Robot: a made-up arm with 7 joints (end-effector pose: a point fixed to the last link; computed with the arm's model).
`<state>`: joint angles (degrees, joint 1 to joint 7).
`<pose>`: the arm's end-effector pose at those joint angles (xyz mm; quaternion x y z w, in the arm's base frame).
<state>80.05 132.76 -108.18 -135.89 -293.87 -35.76 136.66</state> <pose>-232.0 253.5 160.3 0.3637 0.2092 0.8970 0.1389</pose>
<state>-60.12 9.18 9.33 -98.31 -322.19 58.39 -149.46</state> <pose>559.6 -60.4 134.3 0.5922 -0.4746 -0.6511 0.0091</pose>
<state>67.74 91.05 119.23 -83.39 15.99 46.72 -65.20</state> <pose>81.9 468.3 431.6 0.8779 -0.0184 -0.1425 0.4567</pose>
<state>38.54 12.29 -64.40 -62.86 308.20 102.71 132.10</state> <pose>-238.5 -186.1 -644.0 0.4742 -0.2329 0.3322 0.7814</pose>
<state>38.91 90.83 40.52 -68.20 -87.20 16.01 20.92</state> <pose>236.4 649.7 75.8 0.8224 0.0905 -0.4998 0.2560</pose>
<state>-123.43 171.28 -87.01 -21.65 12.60 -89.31 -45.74</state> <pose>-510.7 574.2 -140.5 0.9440 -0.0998 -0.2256 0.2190</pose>
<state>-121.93 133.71 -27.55 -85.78 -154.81 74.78 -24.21</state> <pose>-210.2 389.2 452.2 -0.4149 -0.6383 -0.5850 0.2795</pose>
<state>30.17 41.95 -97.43 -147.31 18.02 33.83 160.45</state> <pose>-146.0 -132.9 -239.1 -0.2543 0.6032 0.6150 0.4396</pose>
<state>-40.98 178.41 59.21 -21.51 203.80 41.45 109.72</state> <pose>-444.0 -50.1 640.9 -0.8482 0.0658 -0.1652 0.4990</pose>
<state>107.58 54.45 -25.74 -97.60 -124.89 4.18 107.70</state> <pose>-531.7 155.5 -178.0 -0.1049 0.1451 -0.3508 0.9192</pose>
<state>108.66 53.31 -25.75 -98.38 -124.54 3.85 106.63</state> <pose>-533.3 141.5 -173.2 -0.1092 0.1446 -0.3434 0.9216</pose>
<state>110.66 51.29 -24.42 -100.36 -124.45 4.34 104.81</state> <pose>-529.4 124.2 -167.9 -0.0984 0.1328 -0.3381 0.9265</pose>
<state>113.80 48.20 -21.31 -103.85 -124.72 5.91 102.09</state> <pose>-517.7 106.3 -161.5 -0.0646 0.1094 -0.3376 0.9327</pose>
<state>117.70 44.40 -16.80 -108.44 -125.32 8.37 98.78</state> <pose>-499.0 93.0 -152.5 -0.0084 0.0824 -0.3449 0.9350</pose>
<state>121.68 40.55 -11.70 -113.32 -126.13 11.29 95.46</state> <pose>-477.2 87.8 -140.6 0.0604 0.0601 -0.3605 0.9289</pose>
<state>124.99 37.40 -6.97 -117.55 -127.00 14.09 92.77</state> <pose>-456.9 89.9 -127.5 0.1257 0.0461 -0.3810 0.9148</pose>
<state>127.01 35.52 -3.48 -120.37 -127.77 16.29 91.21</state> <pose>-442.2 96.1 -117.7 0.1733 0.0373 -0.3999 0.8993</pose>
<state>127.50 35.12 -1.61 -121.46 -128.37 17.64 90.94</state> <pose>-434.9 104.1 -114.7 0.1975 0.0298 -0.4124 0.8888</pose>
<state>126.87 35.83 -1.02 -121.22 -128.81 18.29 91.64</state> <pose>-433.3 112.9 -117.5 0.2035 0.0227 -0.4187 0.8848</pose>
